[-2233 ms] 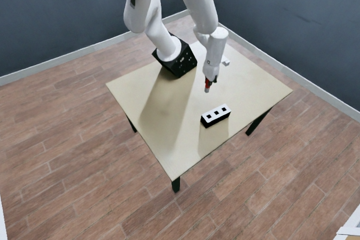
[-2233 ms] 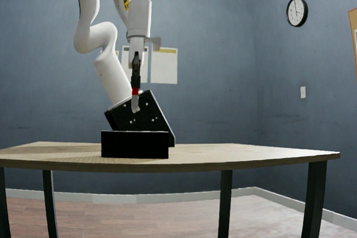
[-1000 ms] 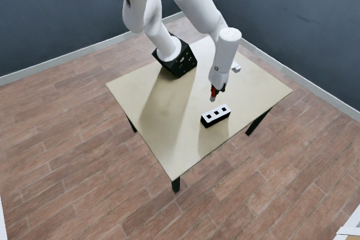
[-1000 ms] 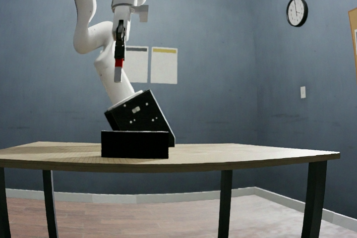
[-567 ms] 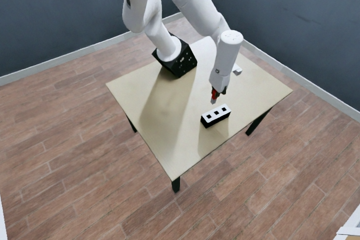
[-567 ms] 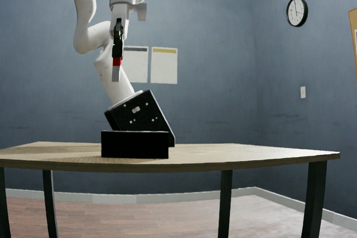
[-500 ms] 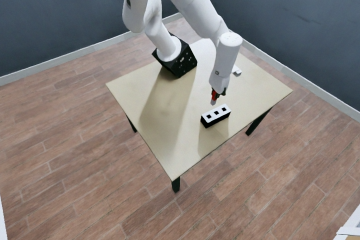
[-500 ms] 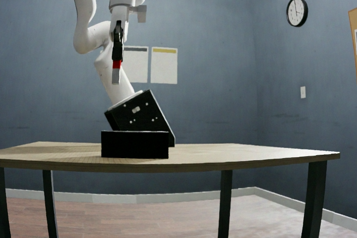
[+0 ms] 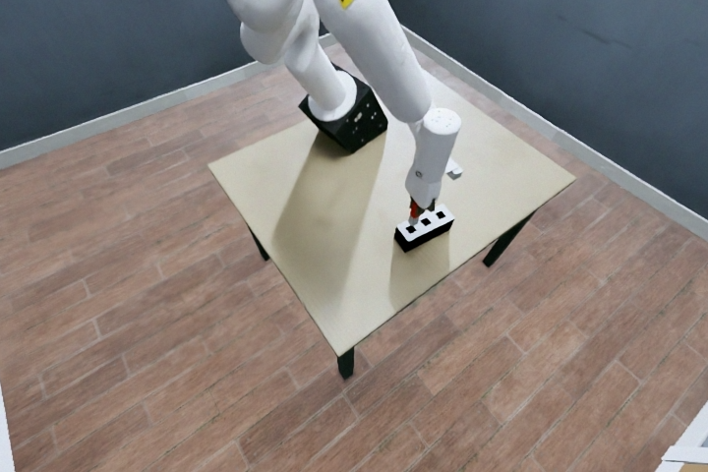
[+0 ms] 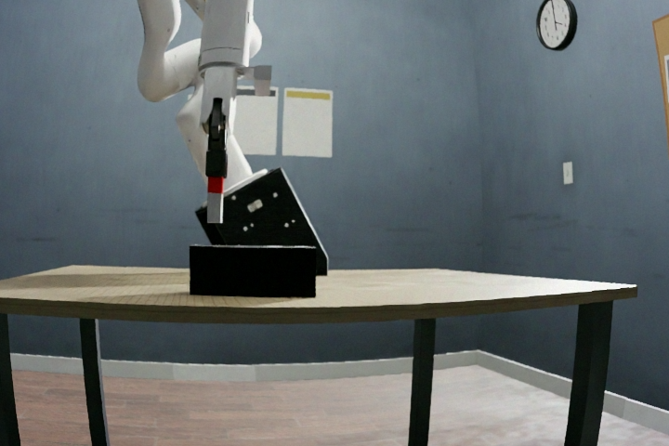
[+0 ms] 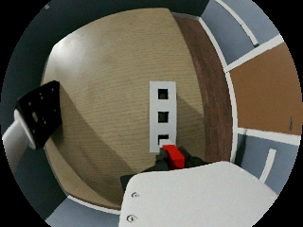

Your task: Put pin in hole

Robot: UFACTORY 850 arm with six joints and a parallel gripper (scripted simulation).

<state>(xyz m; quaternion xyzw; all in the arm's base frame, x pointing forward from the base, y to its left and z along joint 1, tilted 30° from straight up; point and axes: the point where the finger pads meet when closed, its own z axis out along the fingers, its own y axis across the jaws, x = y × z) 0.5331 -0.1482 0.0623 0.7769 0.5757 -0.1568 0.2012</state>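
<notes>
The black block is 20 mm ahead of my hand, 60 mm to the left of it and 160 mm below it. From my hand the other things lie so: pin (10 mm below).
</notes>
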